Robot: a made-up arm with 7 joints.
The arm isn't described. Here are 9 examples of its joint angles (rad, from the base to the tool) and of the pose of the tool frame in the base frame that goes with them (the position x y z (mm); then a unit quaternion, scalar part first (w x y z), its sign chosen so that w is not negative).
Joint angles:
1: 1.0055 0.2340 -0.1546 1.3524 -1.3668 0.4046 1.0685
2: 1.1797 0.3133 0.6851 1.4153 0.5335 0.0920 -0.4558
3: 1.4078 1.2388 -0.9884 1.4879 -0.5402 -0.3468 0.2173
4: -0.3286 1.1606 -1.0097 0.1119 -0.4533 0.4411 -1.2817
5: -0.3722 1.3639 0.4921 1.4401 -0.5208 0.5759 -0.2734
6: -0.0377 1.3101 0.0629 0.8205 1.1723 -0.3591 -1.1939
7: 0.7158 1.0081 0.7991 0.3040 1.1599 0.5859 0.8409
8: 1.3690 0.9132 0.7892 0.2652 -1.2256 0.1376 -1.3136
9: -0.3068 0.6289 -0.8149 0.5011 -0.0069 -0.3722 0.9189
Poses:
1: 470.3 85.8 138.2 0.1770 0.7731 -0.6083 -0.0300
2: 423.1 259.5 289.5 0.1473 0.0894 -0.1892 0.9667
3: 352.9 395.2 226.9 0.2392 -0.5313 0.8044 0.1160
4: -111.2 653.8 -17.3 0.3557 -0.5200 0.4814 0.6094
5: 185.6 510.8 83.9 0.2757 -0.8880 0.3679 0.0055
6: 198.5 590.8 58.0 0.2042 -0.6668 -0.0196 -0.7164
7: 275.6 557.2 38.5 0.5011 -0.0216 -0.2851 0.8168
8: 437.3 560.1 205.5 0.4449 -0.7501 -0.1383 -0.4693
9: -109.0 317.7 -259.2 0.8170 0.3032 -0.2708 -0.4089
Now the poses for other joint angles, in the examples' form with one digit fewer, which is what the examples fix.
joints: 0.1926 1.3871 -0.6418 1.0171 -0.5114 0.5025 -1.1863
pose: 181 580 2 0.524 -0.700 0.472 0.114
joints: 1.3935 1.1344 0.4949 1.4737 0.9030 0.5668 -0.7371
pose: 204 445 425 0.013 0.190 -0.222 0.956
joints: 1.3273 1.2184 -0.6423 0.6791 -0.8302 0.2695 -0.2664
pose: 339 578 201 0.321 -0.906 0.274 -0.045
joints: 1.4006 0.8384 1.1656 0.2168 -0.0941 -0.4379 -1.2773
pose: 435 547 248 0.126 -0.251 -0.448 -0.849
